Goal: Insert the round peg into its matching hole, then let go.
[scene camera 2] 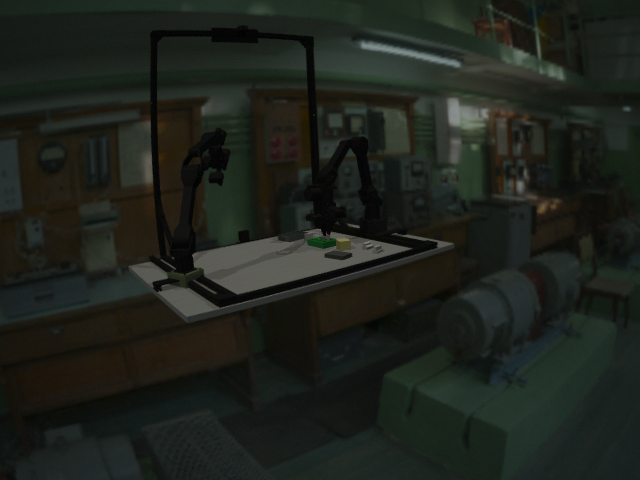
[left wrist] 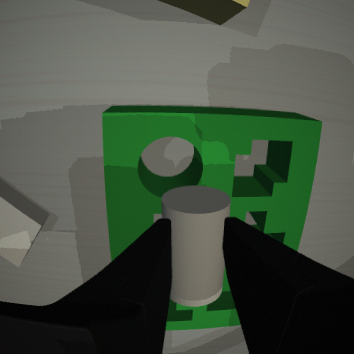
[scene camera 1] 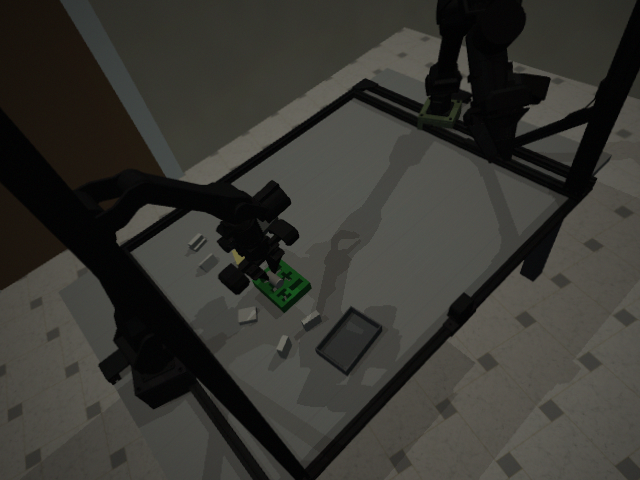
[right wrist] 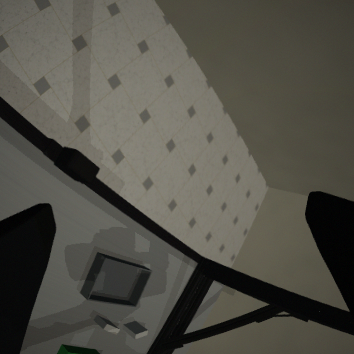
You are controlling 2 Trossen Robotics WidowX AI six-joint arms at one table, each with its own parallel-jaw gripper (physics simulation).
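The round peg (left wrist: pixel 197 255) (scene camera 1: pixel 275 280) is a light grey cylinder. My left gripper (left wrist: pixel 196 229) (scene camera 2: pixel 325 233) is shut on it and holds it over the green board (left wrist: pixel 122 135) (scene camera 1: pixel 284 305) (scene camera 2: pixel 321 242). In the left wrist view the round hole (left wrist: pixel 170 165) shows above and a little to the left of the peg's end face; the peg is outside the hole. Its height over the board is hard to tell. Other cut-outs are partly hidden behind the peg and fingers. My right gripper (right wrist: pixel 182 211) is open and empty, high over the far side of the table from the board.
A dark tray (scene camera 1: pixel 331 363) (right wrist: pixel 90 298) lies near the board. Loose grey blocks (scene camera 1: pixel 311 320) (scene camera 1: pixel 283 344) (scene camera 1: pixel 247 314) lie around it, with two more (scene camera 1: pixel 196 241) (scene camera 1: pixel 208 262) beyond the left gripper. A yellow block (scene camera 2: pixel 343 243) (scene camera 1: pixel 237 256) stands close beside the board. A dark flat piece (scene camera 2: pixel 338 255) shows in scene camera 2.
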